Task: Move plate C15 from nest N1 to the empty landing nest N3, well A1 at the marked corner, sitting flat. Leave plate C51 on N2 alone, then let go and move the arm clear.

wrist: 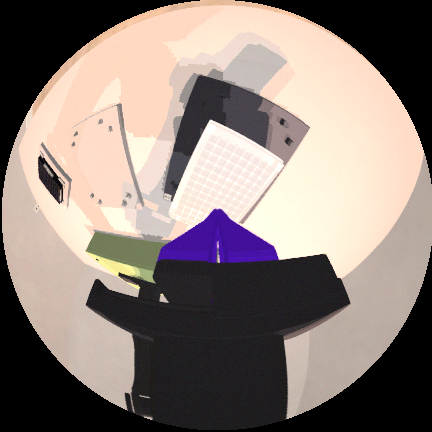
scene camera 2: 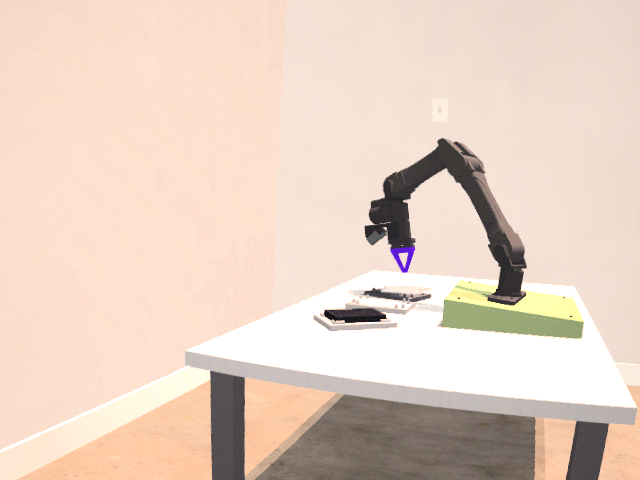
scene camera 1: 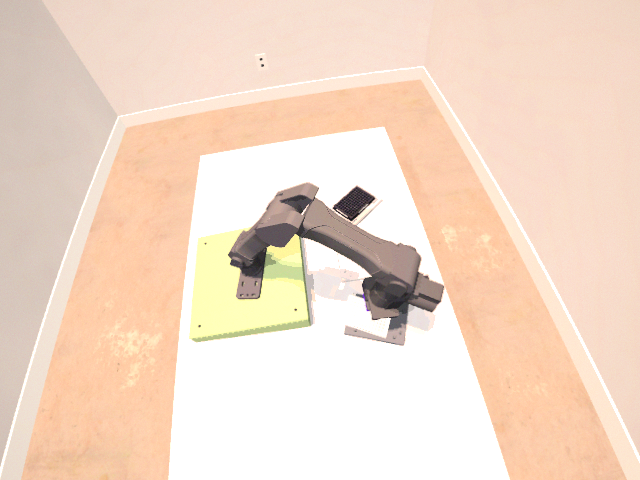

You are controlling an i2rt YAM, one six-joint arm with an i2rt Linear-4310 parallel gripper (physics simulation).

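Note:
My gripper (scene camera 2: 404,270) (wrist: 217,214) is shut with its purple fingers together and nothing between them. It hangs above the table near the white plate. The white plate (scene camera 1: 379,326) (wrist: 227,172) rests on the dark nest (scene camera 1: 398,336) (scene camera 2: 424,296) (wrist: 200,100). It lies off centre in the wrist view, toward the gripper side, with a wide strip of nest bare beyond it; I cannot tell whether it is tilted. A pale nest (scene camera 2: 379,307) (wrist: 100,160) beside it is empty. A black plate (scene camera 1: 354,202) (scene camera 2: 355,314) (wrist: 50,180) sits on a white nest (scene camera 1: 368,213) (scene camera 2: 364,326). Labels are unreadable.
The arm stands on a yellow-green base block (scene camera 1: 248,320) (scene camera 2: 511,322) (wrist: 125,250) beside the nests. The arm's forearm passes over the pale nest in scene camera 1 and hides part of it. The white table (scene camera 1: 310,403) (scene camera 2: 361,361) carries everything.

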